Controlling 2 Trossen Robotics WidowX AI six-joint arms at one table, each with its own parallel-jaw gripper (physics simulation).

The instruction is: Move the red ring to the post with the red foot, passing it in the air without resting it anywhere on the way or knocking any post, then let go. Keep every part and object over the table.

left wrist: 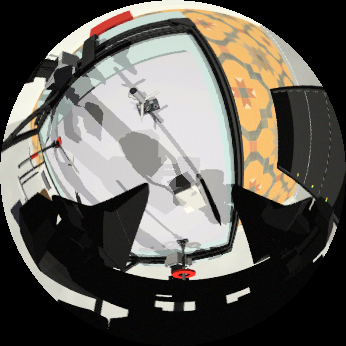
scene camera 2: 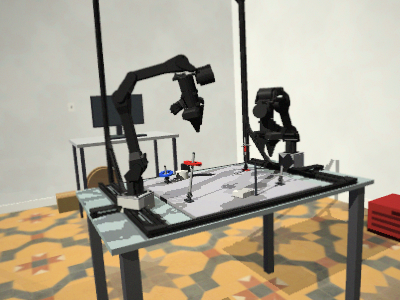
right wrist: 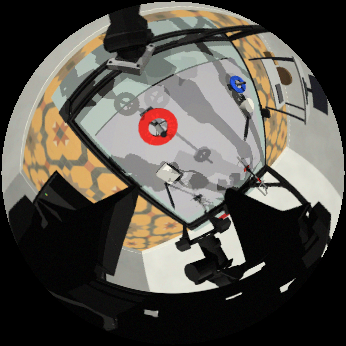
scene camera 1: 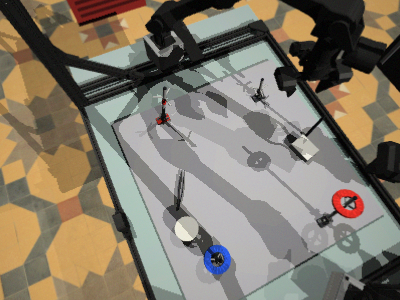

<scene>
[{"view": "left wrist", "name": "left gripper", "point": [192,188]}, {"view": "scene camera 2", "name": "left gripper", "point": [266,155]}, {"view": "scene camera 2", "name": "right gripper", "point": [199,128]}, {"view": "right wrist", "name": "left gripper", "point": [193,216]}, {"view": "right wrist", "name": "right gripper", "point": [183,191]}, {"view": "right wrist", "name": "red ring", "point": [153,113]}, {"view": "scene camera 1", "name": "left gripper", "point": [301,94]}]
</scene>
